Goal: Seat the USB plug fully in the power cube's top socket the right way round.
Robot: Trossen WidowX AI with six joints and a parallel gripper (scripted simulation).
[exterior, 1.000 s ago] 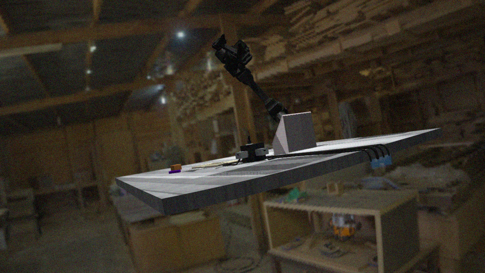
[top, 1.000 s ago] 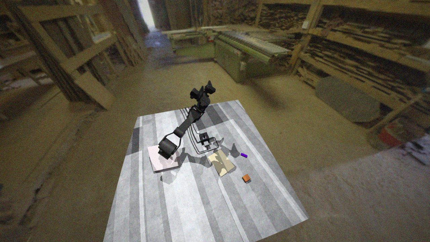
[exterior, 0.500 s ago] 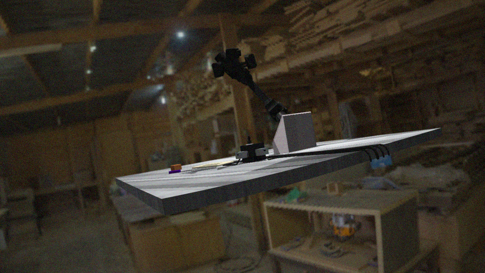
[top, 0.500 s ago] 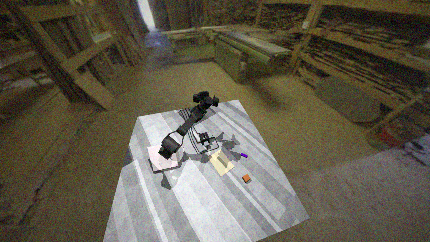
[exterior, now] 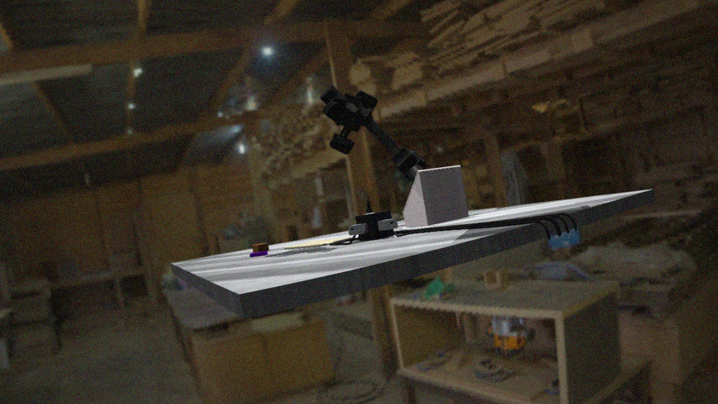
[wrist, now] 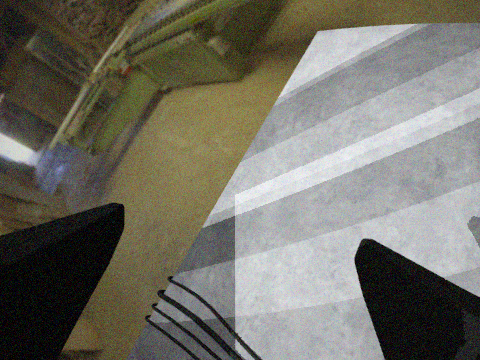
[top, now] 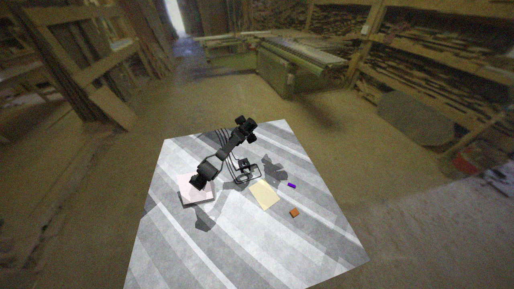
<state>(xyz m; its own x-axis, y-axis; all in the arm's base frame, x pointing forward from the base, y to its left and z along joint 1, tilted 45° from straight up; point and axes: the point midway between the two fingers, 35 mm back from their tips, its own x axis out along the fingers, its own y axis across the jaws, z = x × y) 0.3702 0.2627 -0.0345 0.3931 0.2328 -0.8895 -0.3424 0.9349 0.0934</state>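
The USB plug lies 210 mm below my gripper tip, 140 mm to the right of it and 80 mm behind it. Also, from my gripper tip: cream sheet (370 mm to the right, 300 mm below); then purple piece (370 mm to the right, 300 mm below, 210 mm ahead); then orange block (550 mm to the right, 290 mm below, 150 mm ahead).
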